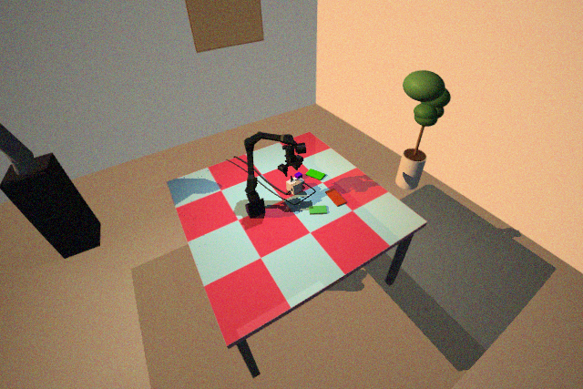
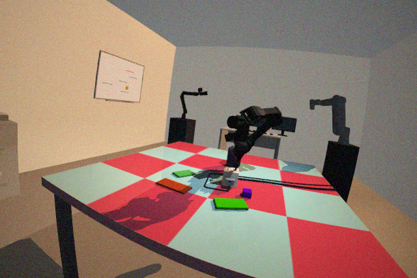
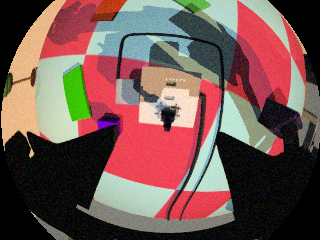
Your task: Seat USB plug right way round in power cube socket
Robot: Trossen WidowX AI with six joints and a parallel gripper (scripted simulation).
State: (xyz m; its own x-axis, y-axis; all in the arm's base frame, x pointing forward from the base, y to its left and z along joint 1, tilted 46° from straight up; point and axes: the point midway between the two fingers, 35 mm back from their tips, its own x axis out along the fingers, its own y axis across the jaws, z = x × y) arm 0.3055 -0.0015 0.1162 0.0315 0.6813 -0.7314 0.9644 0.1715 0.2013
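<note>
My gripper tip is 40 mm above the dark USB plug. Round my gripper tip: orange slab: 210 mm ahead, 230 mm to the right, 130 mm below; then purple block: 100 mm ahead, 90 mm to the left, 120 mm below; then green slab: 220 mm ahead, 40 mm to the left, 130 mm below.
</note>
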